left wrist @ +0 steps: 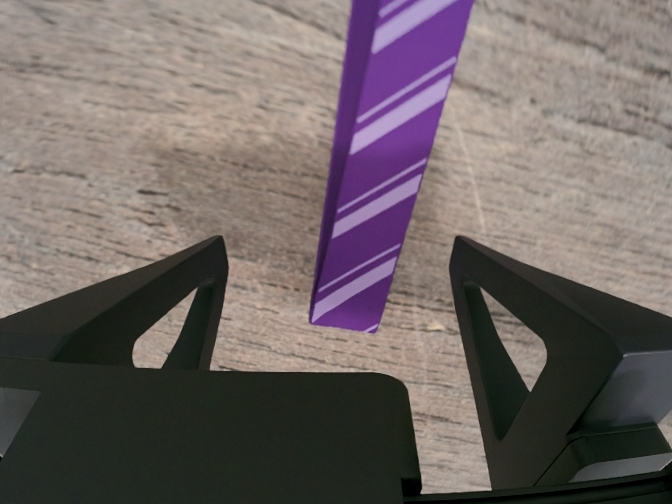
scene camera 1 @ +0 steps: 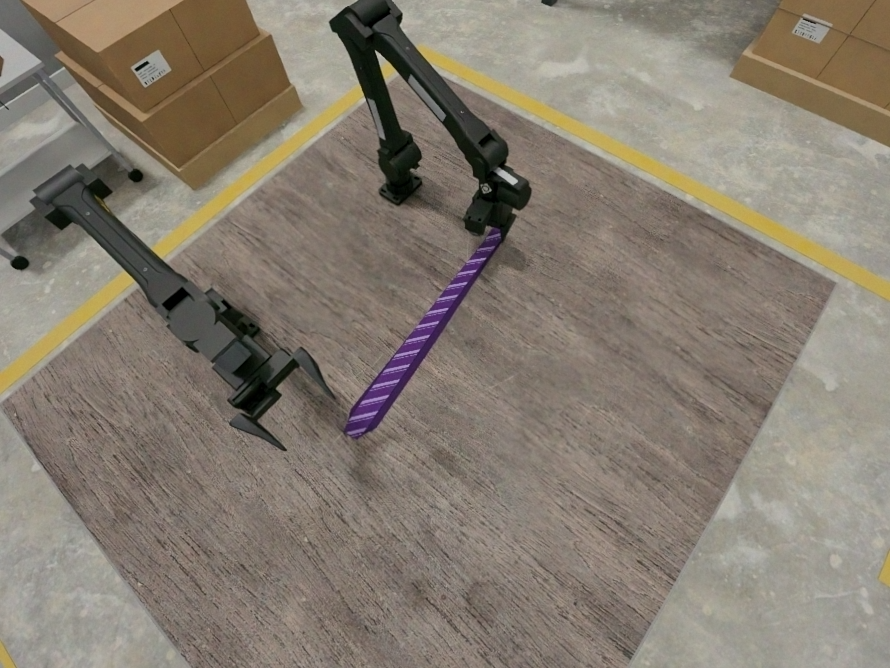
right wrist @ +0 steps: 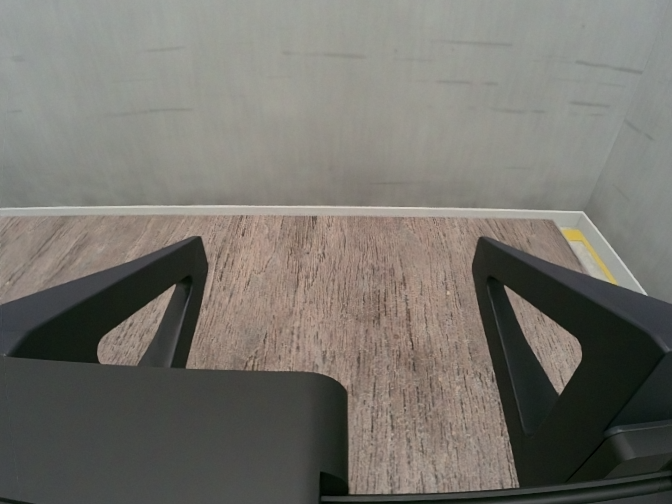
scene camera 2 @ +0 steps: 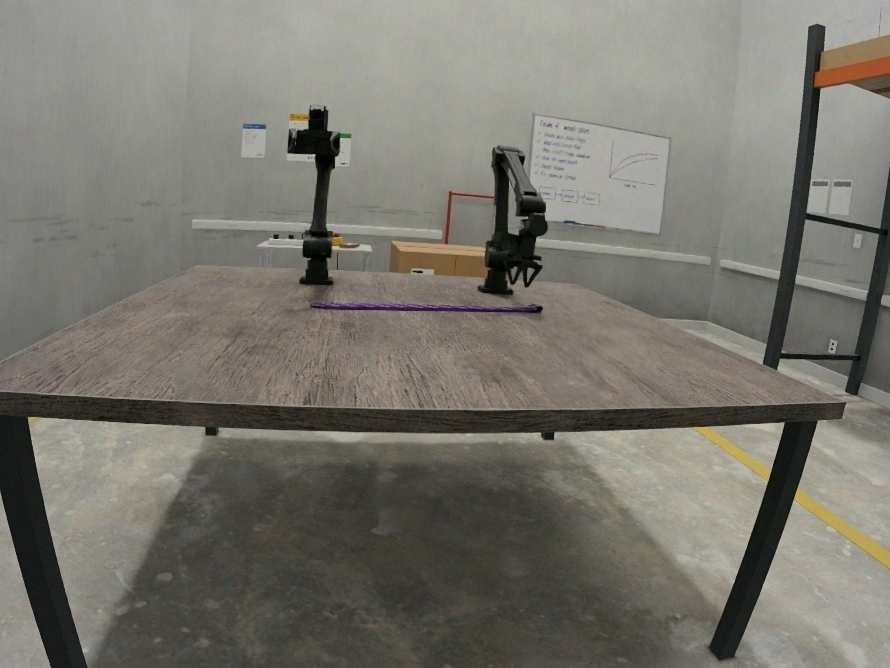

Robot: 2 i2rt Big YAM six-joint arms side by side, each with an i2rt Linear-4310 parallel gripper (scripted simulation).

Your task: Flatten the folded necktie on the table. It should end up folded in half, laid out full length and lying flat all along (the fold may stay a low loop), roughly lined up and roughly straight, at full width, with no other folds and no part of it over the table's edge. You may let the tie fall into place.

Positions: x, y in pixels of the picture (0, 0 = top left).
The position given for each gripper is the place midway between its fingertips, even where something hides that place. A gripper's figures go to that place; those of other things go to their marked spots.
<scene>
The left gripper (left wrist: 339, 251) is 13 cm from the lens. A purple striped necktie (left wrist: 395, 70): 19 cm from the lens.
</scene>
